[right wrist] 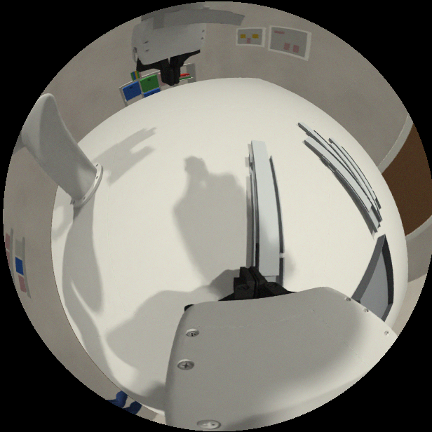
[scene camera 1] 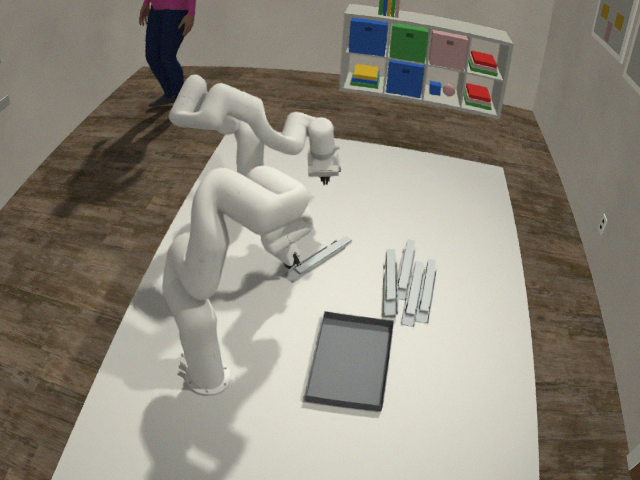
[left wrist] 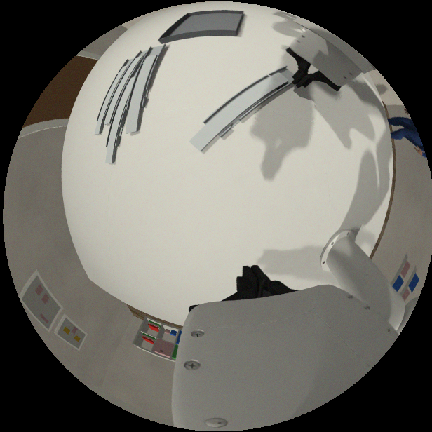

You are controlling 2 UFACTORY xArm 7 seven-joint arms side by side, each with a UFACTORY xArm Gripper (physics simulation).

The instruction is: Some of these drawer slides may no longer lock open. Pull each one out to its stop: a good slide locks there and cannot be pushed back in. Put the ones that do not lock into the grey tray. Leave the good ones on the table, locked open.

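Frame: origin at the left arm's base, x ahead, y left, z up, level; metres.
Seen in the pictures: left gripper, fingertip midpoint: (scene camera 1: 325, 181); right gripper, fingertip midpoint: (scene camera 1: 290, 264); right arm's base, link origin: (scene camera 1: 208, 377).
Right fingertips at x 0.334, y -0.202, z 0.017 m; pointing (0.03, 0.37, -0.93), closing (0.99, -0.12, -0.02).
A point is followed by its place in that frame.
One silvery drawer slide (scene camera 1: 325, 255) {y -0.098, x 0.391, z 0.012 m} (left wrist: 245, 104) (right wrist: 266, 210) lies diagonally on the table, its top rail shifted lengthwise so the rail ends do not line up. My right gripper (scene camera 1: 295, 263) {y -0.202, x 0.334, z 0.017 m} (left wrist: 296, 83) (right wrist: 245, 278) is shut with its tips low at the slide's near end; whether they touch the rail is hard to tell. Several more slides (scene camera 1: 391, 273) {y -0.049, x 0.602, z 0.019 m} (left wrist: 141, 95) (right wrist: 340, 175) lie side by side to the right in the scene view, their rails also offset. My left gripper (scene camera 1: 325, 180) {y 0.094, x 0.252, z 0.128 m} (left wrist: 248, 277) (right wrist: 170, 82) is shut and empty above the table. The grey tray (scene camera 1: 348, 361) {y -0.401, x 0.673, z 0.002 m} (left wrist: 212, 22) is empty.
The white table (scene camera 1: 454, 387) {y -0.317, x 0.971, z 0.000 m} carries both arms. The tray stands between the right arm's base (scene camera 1: 206, 382) {y -0.715, x 0.442, z 0.044 m} and the group of slides. A cube shelf (scene camera 1: 429, 64) stands by the wall, and a person (scene camera 1: 165, 46) stands beyond the table at the upper left.
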